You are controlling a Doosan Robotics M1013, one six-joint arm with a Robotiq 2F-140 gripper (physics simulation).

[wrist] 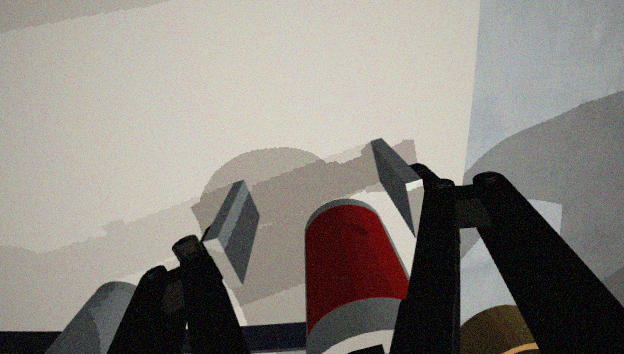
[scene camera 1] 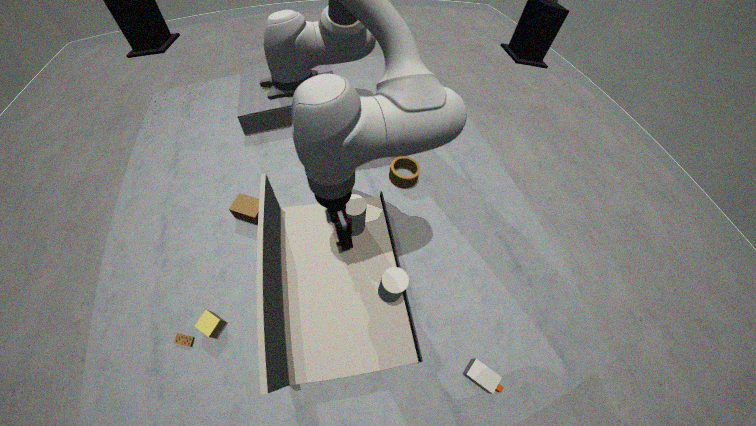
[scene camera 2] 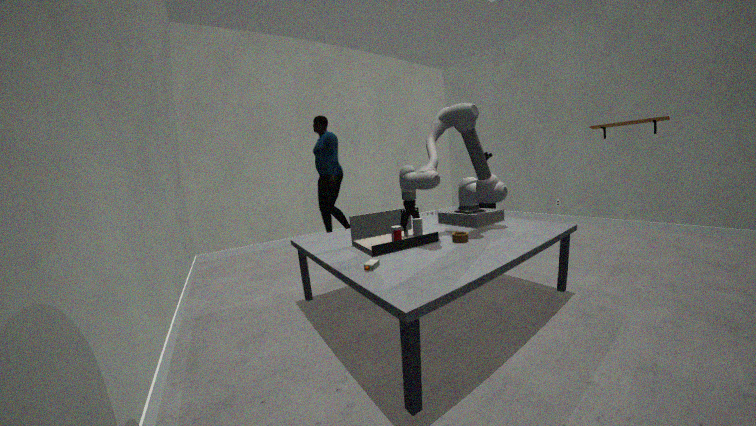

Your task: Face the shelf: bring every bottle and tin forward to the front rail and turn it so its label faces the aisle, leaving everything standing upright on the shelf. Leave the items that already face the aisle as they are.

Observation:
The gripper (scene camera 1: 338, 234) is open and touches a beige shelf board (scene camera 1: 336, 325). On the table rests a white box with orange tip (scene camera 1: 476, 371).
The gripper also shows in the wrist view (wrist: 312, 180). The beige shelf board is seen too in the wrist view (wrist: 130, 130). The wrist view does not show the white box with orange tip: it is out of frame.

